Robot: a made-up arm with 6 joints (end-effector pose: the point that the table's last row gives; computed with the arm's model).
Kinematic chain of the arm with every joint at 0, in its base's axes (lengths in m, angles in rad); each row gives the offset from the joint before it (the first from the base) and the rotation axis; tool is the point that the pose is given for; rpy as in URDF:
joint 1: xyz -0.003 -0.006 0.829 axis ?
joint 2: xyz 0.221 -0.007 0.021 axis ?
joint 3: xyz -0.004 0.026 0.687 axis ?
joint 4: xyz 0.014 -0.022 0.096 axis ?
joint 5: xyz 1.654 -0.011 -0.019 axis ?
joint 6: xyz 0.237 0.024 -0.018 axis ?
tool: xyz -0.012 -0.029 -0.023 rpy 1.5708 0 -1.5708
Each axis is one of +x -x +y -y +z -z.
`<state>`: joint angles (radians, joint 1 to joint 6).
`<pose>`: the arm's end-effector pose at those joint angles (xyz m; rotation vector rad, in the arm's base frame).
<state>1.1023 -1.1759 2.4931 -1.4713 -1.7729 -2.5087</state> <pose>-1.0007 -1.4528 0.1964 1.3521 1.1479 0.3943</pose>
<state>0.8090 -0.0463 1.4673 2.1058 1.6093 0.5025</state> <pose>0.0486 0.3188 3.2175 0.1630 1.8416 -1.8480</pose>
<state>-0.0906 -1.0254 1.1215 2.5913 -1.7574 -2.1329</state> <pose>-1.4773 -0.0392 2.3943 -0.6399 0.6553 -0.2918</pose>
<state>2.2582 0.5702 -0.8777 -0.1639 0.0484 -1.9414</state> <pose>-0.5986 0.6428 -0.4425 0.0407 0.1815 -1.4147</pose>
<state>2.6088 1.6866 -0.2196 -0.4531 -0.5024 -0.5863</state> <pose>-0.2493 0.0527 -0.9428 -0.5888 -0.5652 -0.0387</pose>
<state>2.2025 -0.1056 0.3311 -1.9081 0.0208 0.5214</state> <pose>-1.1127 1.4420 2.4117 1.0952 1.7167 -0.5002</pose>
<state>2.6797 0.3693 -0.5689 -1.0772 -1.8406 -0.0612</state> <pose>-1.3158 0.4377 0.2148 -1.5038 0.3006 0.4635</pose>
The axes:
joint 1: +z
joint 2: +y
joint 3: -y
joint 4: -x
joint 5: -y
joint 6: -x

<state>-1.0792 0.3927 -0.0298 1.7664 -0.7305 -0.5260</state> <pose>0.8428 -2.0244 0.8729 -1.1909 -1.0377 -1.5576</pose>
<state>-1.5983 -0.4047 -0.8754 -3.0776 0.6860 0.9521</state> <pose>-0.0345 -1.5884 0.6220 -0.3551 0.2485 0.9511</pose>
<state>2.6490 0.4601 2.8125 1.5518 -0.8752 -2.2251</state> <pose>0.7753 -0.1842 2.7085 -1.1270 -2.0371 1.2284</pose>
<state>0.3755 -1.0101 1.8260 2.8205 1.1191 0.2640</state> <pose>-1.9434 -0.6953 1.8072 1.7442 2.2030 -0.0065</pose>
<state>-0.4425 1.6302 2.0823 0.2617 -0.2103 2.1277</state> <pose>2.3329 -1.1204 1.6827 -1.1023 -1.4537 0.2129</pose>
